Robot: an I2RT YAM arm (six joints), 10 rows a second.
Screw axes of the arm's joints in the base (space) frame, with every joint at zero. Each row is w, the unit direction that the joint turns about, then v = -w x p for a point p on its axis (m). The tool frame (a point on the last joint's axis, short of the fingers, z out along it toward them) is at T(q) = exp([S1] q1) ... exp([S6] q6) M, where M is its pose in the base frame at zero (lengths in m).
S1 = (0, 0, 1, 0, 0, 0)
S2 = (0, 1, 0, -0.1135, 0, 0.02)
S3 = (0, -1, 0, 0.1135, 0, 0.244)
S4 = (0, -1, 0, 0.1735, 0, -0.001)
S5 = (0, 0, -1, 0, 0.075, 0)
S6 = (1, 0, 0, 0, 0.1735, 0)
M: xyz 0.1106 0 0.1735 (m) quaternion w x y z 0.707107 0 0.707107 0
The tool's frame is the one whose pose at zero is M.
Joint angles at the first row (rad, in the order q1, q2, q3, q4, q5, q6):
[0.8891, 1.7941, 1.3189, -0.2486, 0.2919, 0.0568]
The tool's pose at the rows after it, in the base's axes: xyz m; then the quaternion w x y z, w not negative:
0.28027, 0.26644, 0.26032, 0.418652, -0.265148, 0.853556, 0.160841
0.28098, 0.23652, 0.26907, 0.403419, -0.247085, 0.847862, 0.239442
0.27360, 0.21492, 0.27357, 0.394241, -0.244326, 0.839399, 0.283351
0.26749, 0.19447, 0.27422, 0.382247, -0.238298, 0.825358, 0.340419
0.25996, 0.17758, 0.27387, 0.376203, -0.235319, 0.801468, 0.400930
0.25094, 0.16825, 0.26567, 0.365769, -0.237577, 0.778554, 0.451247
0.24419, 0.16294, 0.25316, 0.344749, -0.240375, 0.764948, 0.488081
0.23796, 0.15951, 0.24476, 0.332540, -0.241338, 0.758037, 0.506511
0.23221, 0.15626, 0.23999, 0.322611, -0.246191, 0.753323, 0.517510
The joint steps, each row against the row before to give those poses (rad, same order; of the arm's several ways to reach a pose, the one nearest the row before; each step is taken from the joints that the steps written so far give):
[-0.1217, -0.1027, -0.0656, 0.0437, -0.2122, 0.0684]
[-0.0781, -0.0866, -0.0748, 0.0331, -0.1873, 0.0539]
[-0.0460, -0.0786, -0.0708, 0.0175, -0.1151, 0.0194]
[-0.0532, -0.0679, -0.0768, 0.0469, -0.1428, 0.0394]
[-0.0459, -0.0634, -0.0837, 0.0853, -0.1429, 0.0514]
[-0.0223, -0.0409, -0.0918, 0.1091, -0.1136, 0.0550]
[-0.0129, -0.0136, -0.0746, 0.0851, -0.0910, 0.0462]
[-0.0039, -0.0136, -0.0522, 0.0519, -0.0441, 0.0276]
[-0.0034, -0.0170, -0.0343, 0.0181, -0.0348, 0.0075]

